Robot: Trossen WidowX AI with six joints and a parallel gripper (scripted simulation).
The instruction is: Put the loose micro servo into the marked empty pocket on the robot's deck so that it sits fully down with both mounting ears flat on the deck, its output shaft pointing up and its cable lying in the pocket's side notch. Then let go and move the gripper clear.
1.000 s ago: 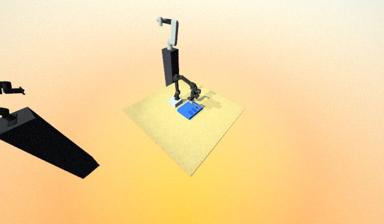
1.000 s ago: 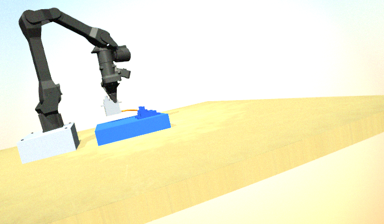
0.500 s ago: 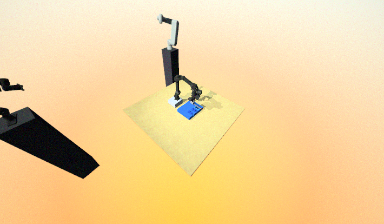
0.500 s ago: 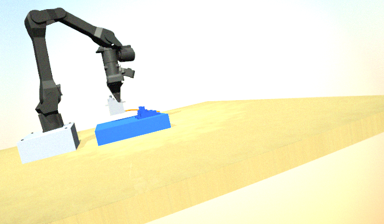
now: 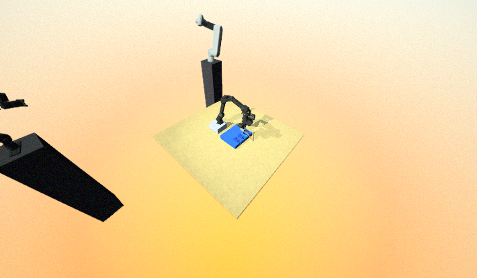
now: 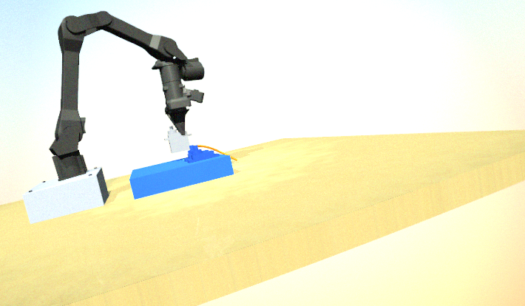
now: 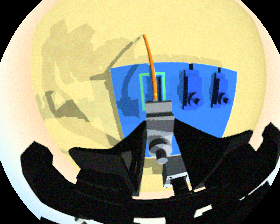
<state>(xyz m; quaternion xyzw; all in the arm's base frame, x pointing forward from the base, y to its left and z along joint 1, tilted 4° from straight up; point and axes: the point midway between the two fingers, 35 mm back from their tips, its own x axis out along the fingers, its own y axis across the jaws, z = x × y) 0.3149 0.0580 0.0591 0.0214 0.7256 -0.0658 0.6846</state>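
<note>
My gripper tip is now 100 mm above the blue deck, 90 mm past it and 60 mm to the left of it.
</note>
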